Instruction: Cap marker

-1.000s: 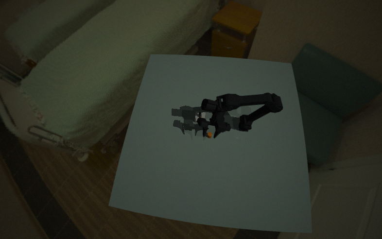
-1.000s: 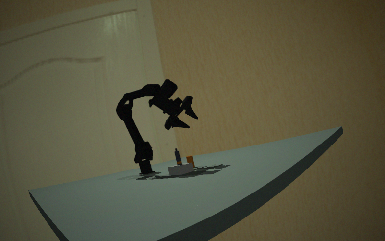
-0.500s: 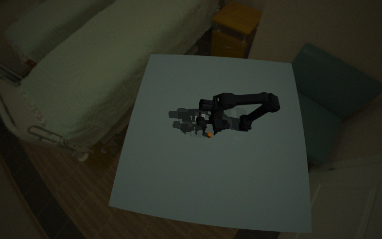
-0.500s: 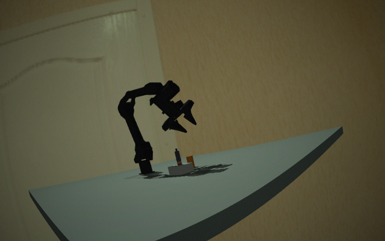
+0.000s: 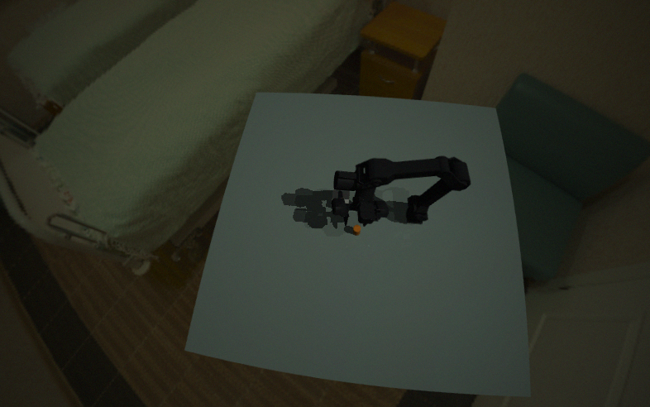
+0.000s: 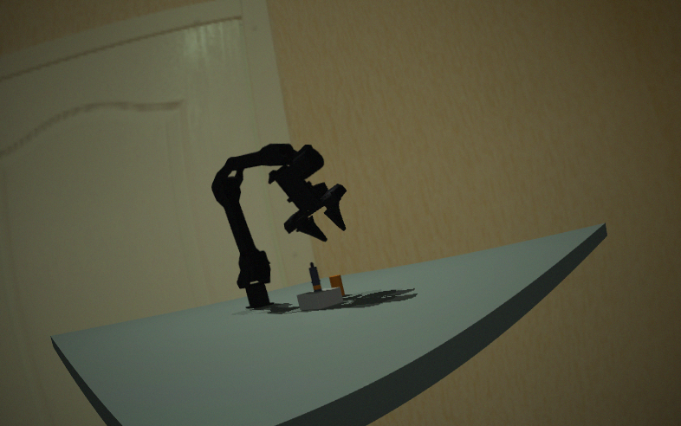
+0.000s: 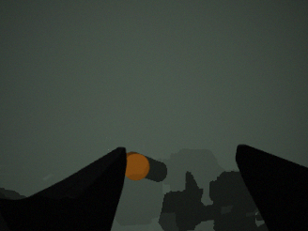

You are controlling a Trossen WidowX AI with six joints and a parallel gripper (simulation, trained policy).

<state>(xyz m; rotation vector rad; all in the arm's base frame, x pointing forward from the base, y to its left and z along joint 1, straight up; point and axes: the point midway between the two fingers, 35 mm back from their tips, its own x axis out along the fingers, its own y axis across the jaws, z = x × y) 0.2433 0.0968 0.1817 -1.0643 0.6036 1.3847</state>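
Right now the orange cap is 1 cm behind my gripper tip, 2 cm to the right of it and 12 cm below it. The rest, counted from my gripper tip: holder block (7 cm ahead, 15 cm to the right, 13 cm below).
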